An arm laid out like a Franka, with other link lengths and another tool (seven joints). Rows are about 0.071 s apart.
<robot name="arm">
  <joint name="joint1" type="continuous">
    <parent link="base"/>
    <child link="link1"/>
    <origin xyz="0 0 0.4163"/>
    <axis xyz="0 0 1"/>
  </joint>
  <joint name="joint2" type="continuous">
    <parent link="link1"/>
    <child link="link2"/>
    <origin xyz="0 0 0" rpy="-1.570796 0 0"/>
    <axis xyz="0 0 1"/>
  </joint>
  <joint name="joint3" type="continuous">
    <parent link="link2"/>
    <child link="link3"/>
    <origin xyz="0 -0.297 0" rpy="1.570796 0 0"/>
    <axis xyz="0 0 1"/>
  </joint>
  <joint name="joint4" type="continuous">
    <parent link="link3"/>
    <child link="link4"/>
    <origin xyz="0.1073 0 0" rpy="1.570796 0 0"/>
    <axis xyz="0 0 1"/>
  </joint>
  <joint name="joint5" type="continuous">
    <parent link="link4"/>
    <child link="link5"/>
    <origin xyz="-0.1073 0.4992 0" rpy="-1.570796 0 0"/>
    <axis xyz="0 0 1"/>
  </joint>
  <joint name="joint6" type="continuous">
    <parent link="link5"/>
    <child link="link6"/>
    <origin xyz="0 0 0" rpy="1.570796 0 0"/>
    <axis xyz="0 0 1"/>
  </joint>
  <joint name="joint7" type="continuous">
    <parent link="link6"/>
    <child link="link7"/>
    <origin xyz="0.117 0 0" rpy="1.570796 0 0"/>
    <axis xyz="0 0 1"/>
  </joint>
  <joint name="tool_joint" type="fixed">
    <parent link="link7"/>
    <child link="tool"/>
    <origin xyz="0.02 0.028 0.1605" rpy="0.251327 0 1.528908"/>
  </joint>
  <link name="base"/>
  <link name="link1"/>
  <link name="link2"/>
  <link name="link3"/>
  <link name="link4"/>
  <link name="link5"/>
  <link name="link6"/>
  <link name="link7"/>
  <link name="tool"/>
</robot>
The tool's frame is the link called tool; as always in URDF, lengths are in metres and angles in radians. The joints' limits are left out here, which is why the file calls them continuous.
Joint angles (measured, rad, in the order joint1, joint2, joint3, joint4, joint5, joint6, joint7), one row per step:
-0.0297, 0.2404, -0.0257, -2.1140, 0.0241, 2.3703, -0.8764
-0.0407, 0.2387, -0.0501, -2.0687, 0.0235, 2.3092, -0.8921
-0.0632, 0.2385, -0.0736, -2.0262, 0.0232, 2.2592, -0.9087
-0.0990, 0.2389, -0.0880, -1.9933, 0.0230, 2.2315, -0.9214
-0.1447, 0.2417, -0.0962, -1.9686, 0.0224, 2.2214, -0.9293
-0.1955, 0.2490, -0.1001, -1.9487, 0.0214, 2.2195, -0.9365
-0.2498, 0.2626, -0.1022, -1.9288, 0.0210, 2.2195, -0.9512
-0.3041, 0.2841, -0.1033, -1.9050, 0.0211, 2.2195, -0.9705
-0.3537, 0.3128, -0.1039, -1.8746, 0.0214, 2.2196, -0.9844
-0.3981, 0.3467, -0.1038, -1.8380, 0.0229, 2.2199, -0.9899
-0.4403, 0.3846, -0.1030, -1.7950, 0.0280, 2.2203, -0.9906
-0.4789, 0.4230, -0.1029, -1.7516, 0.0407, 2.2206, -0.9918
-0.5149, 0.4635, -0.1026, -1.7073, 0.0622, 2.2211, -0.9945
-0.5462, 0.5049, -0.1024, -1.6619, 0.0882, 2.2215, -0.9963
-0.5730, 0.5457, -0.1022, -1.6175, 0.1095, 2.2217, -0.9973
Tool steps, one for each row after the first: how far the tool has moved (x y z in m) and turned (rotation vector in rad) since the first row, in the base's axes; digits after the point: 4 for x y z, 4 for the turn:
0.0079, -0.0270, 0.0188, -0.0043, 0.0141, -0.0177
0.0131, -0.0626, 0.0371, -0.0083, 0.0216, -0.0455
0.0151, -0.1019, 0.0528, -0.0118, 0.0171, -0.0819
0.0134, -0.1445, 0.0644, -0.0159, 0.0061, -0.1269
0.0080, -0.1877, 0.0707, -0.0205, -0.0036, -0.1733
-0.0006, -0.2318, 0.0723, -0.0245, -0.0087, -0.2143
-0.0109, -0.2749, 0.0699, -0.0281, -0.0096, -0.2497
-0.0204, -0.3147, 0.0657, -0.0319, -0.0099, -0.2852
-0.0285, -0.3509, 0.0609, -0.0353, -0.0115, -0.3237
-0.0357, -0.3856, 0.0564, -0.0368, -0.0164, -0.3658
-0.0432, -0.4178, 0.0515, -0.0329, -0.0235, -0.4088
-0.0506, -0.4477, 0.0451, -0.0223, -0.0327, -0.4523
-0.0569, -0.4740, 0.0382, -0.0085, -0.0440, -0.4944
-0.0622, -0.4970, 0.0308, 0.0020, -0.0537, -0.5298

